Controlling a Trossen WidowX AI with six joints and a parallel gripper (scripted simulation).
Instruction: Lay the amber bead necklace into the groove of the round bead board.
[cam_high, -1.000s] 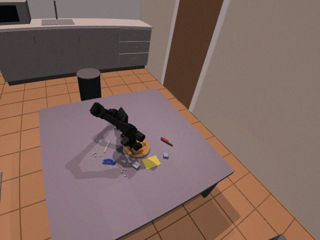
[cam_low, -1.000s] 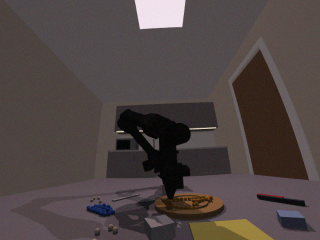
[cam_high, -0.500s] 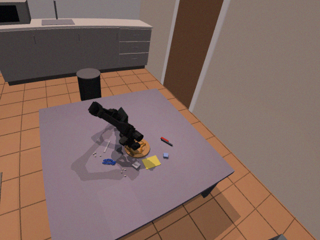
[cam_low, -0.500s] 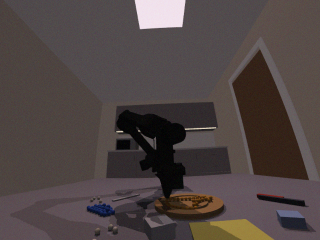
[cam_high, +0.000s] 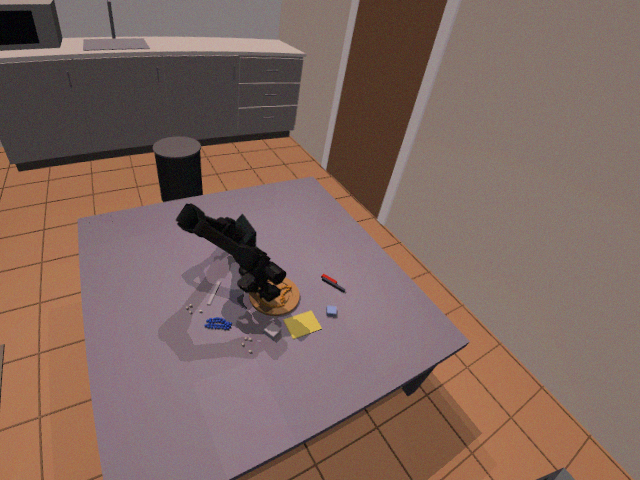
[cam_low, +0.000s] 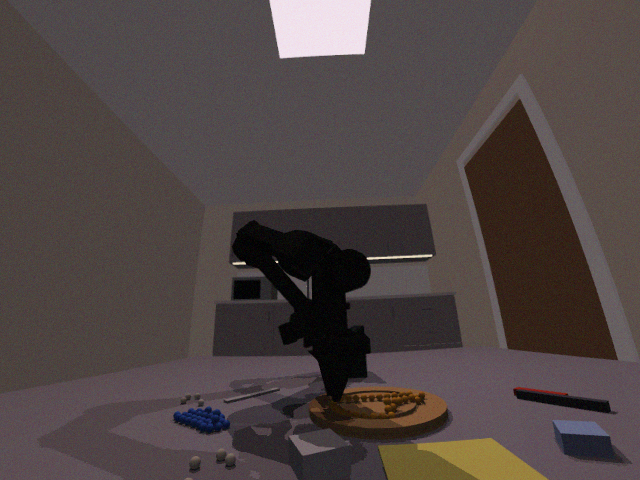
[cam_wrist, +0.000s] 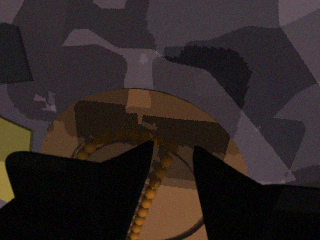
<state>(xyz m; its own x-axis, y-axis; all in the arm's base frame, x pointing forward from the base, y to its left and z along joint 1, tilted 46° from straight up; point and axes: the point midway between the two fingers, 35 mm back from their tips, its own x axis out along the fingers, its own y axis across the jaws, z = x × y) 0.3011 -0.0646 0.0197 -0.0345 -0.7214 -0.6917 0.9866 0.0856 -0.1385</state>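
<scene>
Now: gripper tip 6 cm to the right of the round wooden bead board, 2 cm short of it and 1 cm above it. Also, from my gripper tip: grey block: 16 cm ahead, 3 cm to the right; then yellow pad: 19 cm ahead, 8 cm to the left, 2 cm below; then thin rod: 14 cm to the right, 10 cm behind, 1 cm below.
</scene>
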